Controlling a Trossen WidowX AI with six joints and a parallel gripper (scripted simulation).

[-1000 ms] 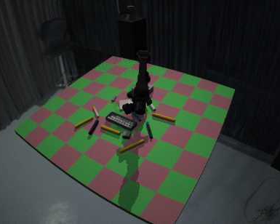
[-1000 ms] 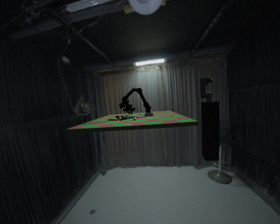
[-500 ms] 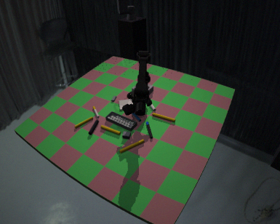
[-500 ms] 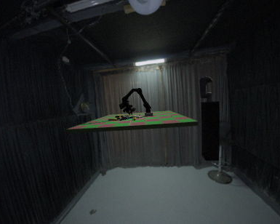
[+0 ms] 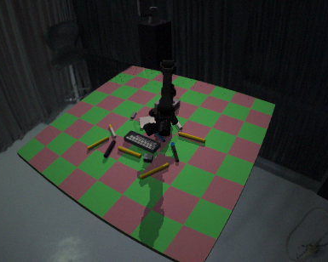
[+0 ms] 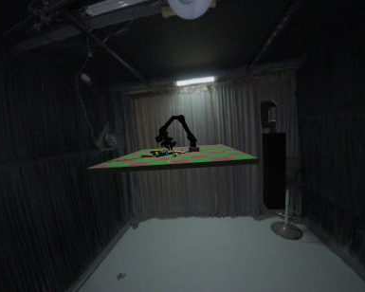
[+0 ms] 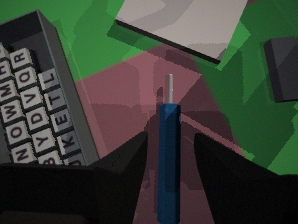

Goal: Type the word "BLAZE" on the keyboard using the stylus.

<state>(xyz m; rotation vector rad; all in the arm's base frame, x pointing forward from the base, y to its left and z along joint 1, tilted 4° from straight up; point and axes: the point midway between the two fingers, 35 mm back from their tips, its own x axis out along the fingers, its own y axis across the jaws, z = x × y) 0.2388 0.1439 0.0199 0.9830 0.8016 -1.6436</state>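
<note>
Now: the blue stylus 3 cm below my gripper tip, 1 cm to the right of it and 1 cm behind it. From my gripper tip the other things lie so: white notepad: 13 cm to the right, 5 cm behind, 4 cm below; stylus tip: 5 cm to the right, 3 cm below, 1 cm behind; blue-tipped pen: 14 cm to the left, 3 cm below, 3 cm ahead.
</note>
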